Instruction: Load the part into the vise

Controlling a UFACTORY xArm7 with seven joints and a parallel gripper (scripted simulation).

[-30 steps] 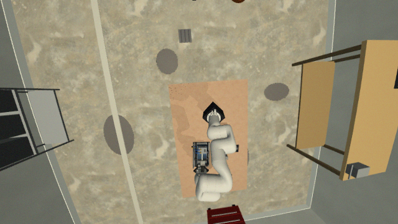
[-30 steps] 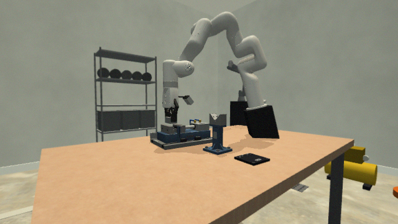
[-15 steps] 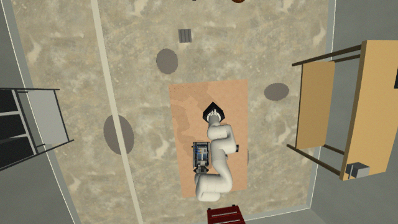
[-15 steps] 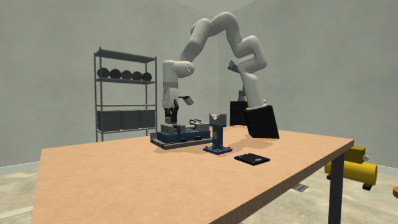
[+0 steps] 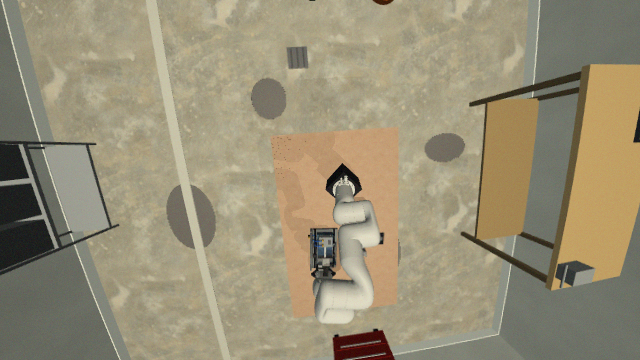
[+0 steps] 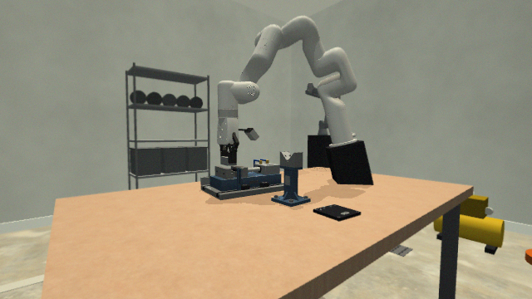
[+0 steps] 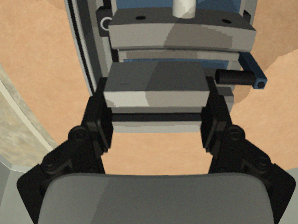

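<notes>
The grey block is right at my hand. From my hand the other things lie so: work stop 10 mm ahead, 70 mm to the left, 40 mm below; cylinder rod 80 mm behind, 30 mm to the left, 50 mm below; moving jaw 30 mm behind, 20 mm to the left, 50 mm below.
</notes>
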